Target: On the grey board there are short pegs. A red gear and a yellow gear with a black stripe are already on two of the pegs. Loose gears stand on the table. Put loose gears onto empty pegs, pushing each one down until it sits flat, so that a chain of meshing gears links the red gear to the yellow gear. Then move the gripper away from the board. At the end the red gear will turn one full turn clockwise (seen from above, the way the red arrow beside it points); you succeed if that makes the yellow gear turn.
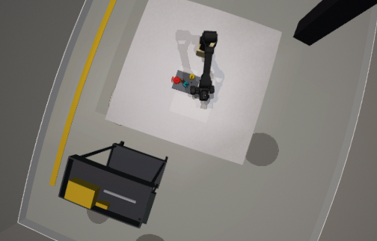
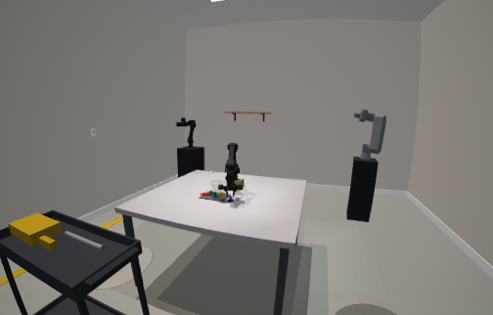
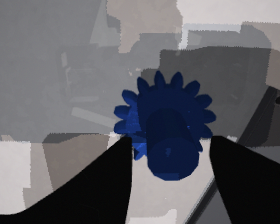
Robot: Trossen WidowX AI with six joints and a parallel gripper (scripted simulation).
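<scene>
Now: gripper tip 150 mm to the left of the teal gear and 10 mm past it. From my gripper tip the other things lie so: yellow gear: 130 mm to the right, 100 mm behind, 10 mm below; then blue gear: 10 mm below; then brown gear: 190 mm to the right, 30 mm behind.
</scene>
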